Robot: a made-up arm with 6 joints.
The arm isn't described. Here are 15 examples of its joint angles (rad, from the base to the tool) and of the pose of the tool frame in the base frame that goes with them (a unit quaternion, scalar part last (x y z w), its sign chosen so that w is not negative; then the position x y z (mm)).
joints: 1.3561 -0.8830 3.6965 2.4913 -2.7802 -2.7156
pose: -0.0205 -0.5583 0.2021 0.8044 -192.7 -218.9 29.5
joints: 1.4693 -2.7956 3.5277 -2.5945 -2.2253 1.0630
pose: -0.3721 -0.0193 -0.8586 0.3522 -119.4 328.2 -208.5
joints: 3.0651 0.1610 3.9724 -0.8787 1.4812 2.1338
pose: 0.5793 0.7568 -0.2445 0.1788 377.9 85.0 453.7
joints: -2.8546 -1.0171 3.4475 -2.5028 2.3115 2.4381
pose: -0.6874 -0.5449 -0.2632 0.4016 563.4 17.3 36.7
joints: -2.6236 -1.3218 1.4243 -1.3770 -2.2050 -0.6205
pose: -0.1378 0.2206 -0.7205 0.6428 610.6 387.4 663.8
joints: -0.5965 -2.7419 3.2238 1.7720 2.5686 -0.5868
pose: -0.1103 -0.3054 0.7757 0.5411 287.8 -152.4 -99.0
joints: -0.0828 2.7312 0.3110 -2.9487 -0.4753 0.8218
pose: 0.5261 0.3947 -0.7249 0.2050 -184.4 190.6 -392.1
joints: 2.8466 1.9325 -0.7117 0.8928 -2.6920 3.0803
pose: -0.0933 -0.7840 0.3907 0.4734 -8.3 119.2 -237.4
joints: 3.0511 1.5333 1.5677 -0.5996 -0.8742 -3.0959
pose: -0.0986 0.8836 -0.2626 0.3749 -822.2 222.2 164.6
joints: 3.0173 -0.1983 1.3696 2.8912 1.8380 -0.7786
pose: -0.0068 0.9180 -0.3678 0.1480 97.7 -186.0 1063.4
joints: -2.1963 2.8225 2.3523 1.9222 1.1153 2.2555
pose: 0.8747 -0.3809 -0.2949 0.0538 -298.4 -517.8 -189.4
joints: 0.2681 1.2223 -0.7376 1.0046 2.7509 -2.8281
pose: -0.8064 -0.3951 -0.3552 0.2595 352.2 -2.3 -98.9
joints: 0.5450 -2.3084 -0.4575 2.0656 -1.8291 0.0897
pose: 0.1891 0.0856 -0.6562 0.7255 -525.6 -219.8 354.8
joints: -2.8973 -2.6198 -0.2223 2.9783 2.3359 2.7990
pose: -0.0067 -0.1141 -0.9767 0.1818 568.0 -39.4 174.6
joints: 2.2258 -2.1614 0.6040 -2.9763 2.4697 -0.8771
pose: -0.3587 -0.7843 0.3670 0.3486 304.1 -684.1 207.1
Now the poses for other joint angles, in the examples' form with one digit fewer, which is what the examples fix.
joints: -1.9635 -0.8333 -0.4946 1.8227 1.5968 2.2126
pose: 0.865 -0.140 -0.211 0.433 14 -83 809
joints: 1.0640 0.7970 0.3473 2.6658 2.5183 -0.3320
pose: 0.034 0.066 -0.919 0.387 209 703 389
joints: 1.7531 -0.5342 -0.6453 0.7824 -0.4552 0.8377
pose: -0.652 -0.373 0.535 0.386 78 274 648
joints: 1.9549 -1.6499 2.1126 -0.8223 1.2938 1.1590
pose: -0.829 -0.069 0.445 0.332 423 -722 52
